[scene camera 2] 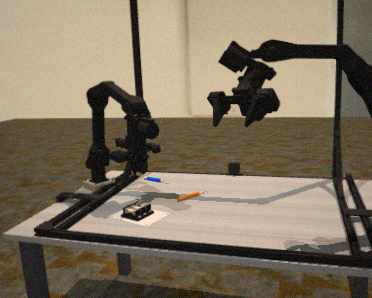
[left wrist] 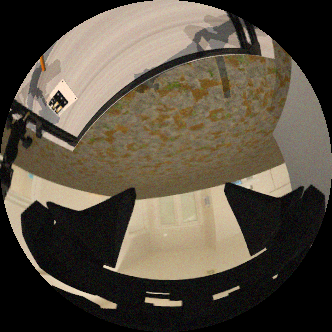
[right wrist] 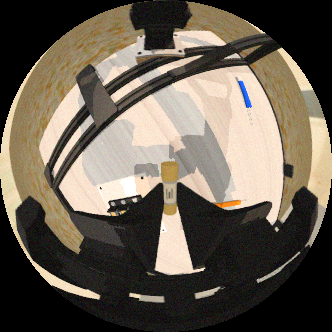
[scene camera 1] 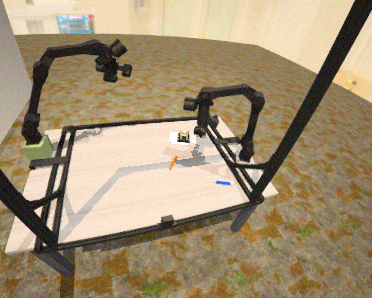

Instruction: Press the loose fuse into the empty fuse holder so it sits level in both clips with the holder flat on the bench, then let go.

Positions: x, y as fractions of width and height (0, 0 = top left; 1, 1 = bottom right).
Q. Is my left gripper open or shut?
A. Open.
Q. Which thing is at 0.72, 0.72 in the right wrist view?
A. My right gripper.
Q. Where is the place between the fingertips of my left gripper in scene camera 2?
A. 0.62, 0.42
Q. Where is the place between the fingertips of my right gripper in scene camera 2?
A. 0.37, 0.59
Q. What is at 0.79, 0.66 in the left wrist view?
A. My left gripper.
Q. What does my left gripper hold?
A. Nothing.
